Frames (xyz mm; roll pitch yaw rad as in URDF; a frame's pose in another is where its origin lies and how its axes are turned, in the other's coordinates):
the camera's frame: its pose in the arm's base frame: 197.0 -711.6 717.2 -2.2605 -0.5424 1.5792
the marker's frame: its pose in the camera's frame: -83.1 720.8 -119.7 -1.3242 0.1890 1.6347
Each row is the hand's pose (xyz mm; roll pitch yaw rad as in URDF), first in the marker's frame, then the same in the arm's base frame.
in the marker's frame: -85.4 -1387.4 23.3 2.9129 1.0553 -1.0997
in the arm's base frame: -175.4 239.4 -436.9 0.0538 -0.1794 1.5037
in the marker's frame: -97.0 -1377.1 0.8 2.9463 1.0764 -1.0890
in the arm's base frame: -173.7 247.3 -410.7 0.0799 -0.1982 1.4927
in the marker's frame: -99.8 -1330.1 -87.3 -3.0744 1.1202 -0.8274
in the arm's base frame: -130.3 286.0 -329.5 0.1356 -0.2208 1.3654
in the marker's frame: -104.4 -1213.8 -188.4 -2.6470 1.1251 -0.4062
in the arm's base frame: -43.3 293.6 -202.4 0.2250 -0.2438 1.1804
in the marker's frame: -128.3 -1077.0 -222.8 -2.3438 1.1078 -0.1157
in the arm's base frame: 28.9 233.0 -94.8 0.2999 -0.2756 1.0518
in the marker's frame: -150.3 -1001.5 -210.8 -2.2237 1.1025 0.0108
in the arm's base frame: 56.1 173.5 -49.5 0.3221 -0.3006 0.9984
